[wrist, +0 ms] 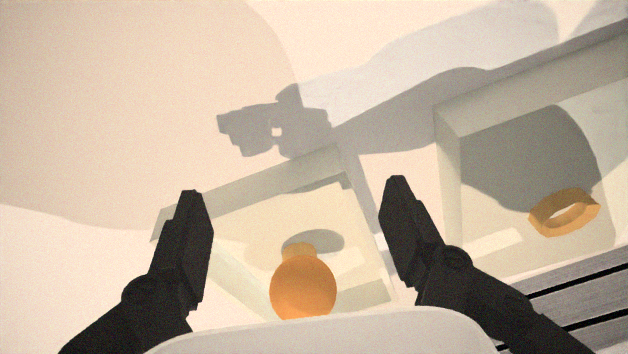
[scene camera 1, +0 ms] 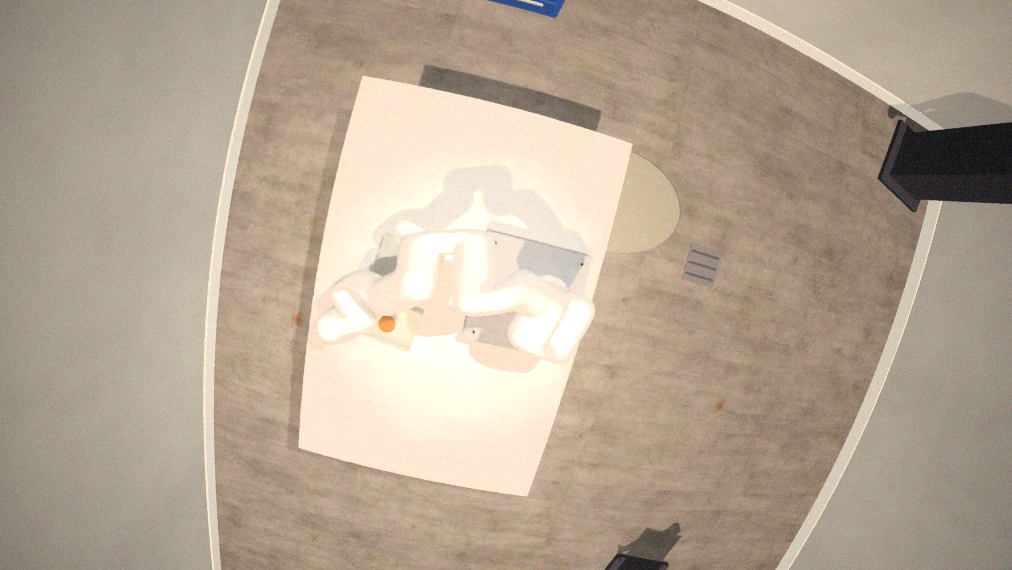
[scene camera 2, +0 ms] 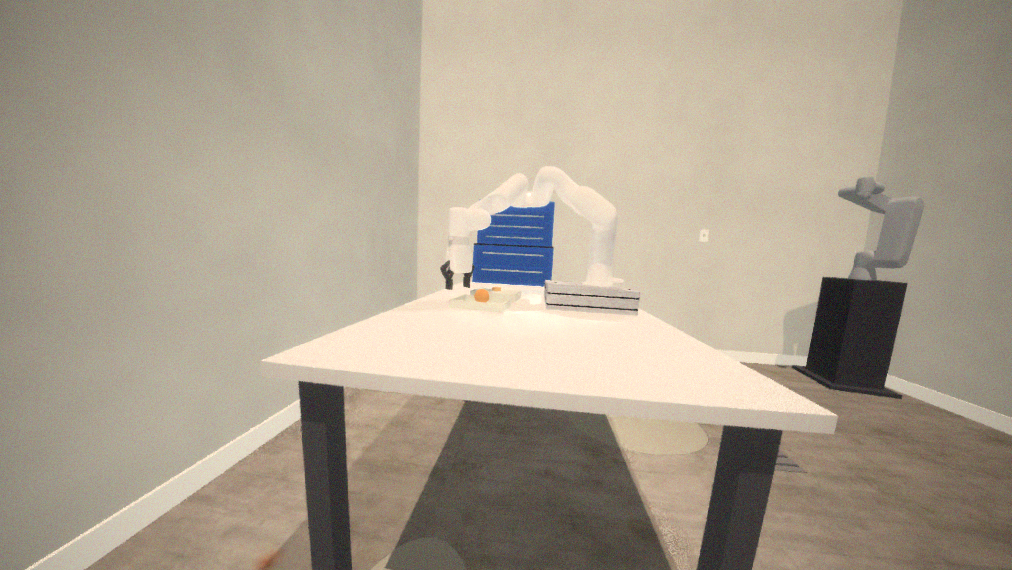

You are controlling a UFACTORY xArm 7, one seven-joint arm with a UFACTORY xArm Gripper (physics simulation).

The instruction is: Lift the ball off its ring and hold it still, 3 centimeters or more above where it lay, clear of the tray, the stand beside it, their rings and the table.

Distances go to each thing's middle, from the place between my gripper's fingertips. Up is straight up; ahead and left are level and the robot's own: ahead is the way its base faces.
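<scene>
Orange ball [wrist: 302, 286]: 1 cm below my hand, 11 cm behind, 3 cm to the left. Pale tray [wrist: 308, 205]: from my hand 3 cm to the left, 11 cm behind, 4 cm below. Pale stand [scene camera 1: 386, 261]: 10 cm behind my hand, 3 cm below, 16 cm to the right.
</scene>
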